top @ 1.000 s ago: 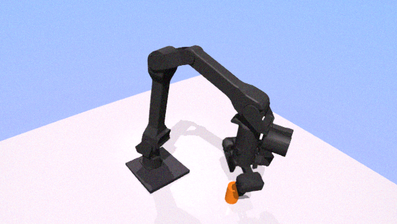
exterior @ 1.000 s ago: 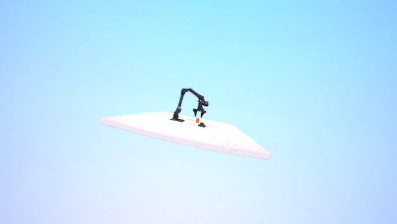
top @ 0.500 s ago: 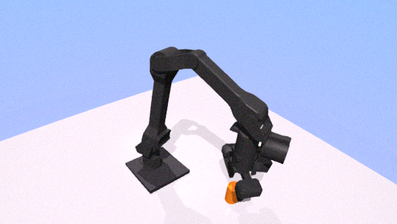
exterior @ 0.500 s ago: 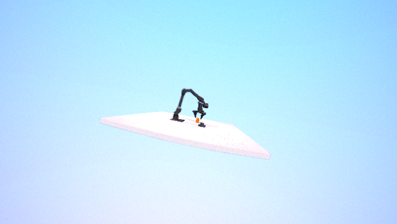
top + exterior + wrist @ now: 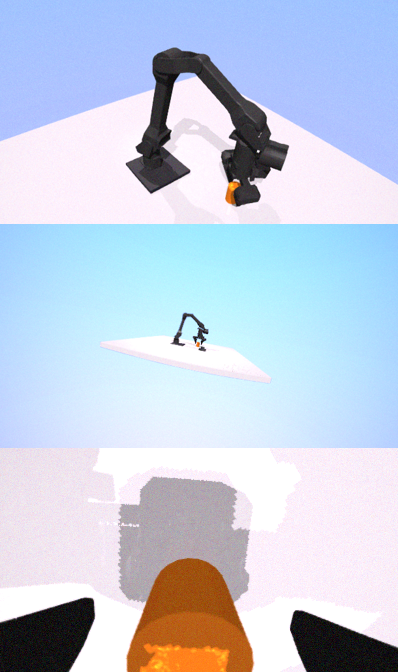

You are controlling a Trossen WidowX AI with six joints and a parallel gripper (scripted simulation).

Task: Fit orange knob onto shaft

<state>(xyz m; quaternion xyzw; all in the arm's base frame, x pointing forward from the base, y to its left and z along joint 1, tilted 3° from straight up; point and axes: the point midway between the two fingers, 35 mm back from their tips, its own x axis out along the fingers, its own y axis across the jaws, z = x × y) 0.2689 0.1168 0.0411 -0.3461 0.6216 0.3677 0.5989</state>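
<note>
My gripper tip is 20 mm below the orange knob. From my gripper tip the other things lie so: dark pedestal (80 mm ahead, 200 mm to the right).
</note>
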